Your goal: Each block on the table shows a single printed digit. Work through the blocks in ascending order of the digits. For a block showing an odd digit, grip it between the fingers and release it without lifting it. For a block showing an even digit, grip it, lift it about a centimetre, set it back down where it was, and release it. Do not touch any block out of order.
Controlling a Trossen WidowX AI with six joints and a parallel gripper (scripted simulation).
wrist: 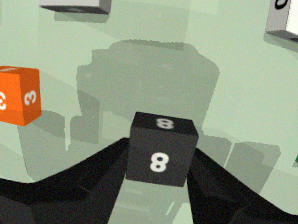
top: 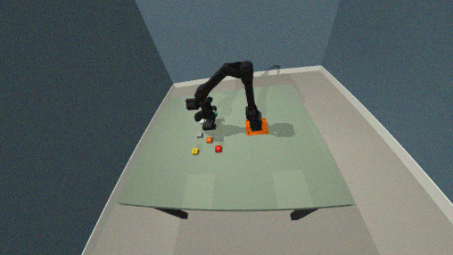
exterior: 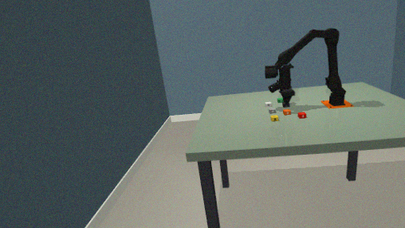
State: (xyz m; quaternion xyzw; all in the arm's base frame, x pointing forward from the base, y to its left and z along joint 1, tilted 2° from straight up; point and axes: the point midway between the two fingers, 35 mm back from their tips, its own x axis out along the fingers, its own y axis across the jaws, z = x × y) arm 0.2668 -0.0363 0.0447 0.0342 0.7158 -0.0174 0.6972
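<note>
Right now the black block is right at my gripper tip. From my gripper tip the other things lie so: white block 80 mm ahead, 70 mm to the right, 10 mm below; then orange block 100 mm to the left, 20 mm ahead, 10 mm below; then grey block 90 mm ahead, 50 mm to the left, 10 mm below.
</note>
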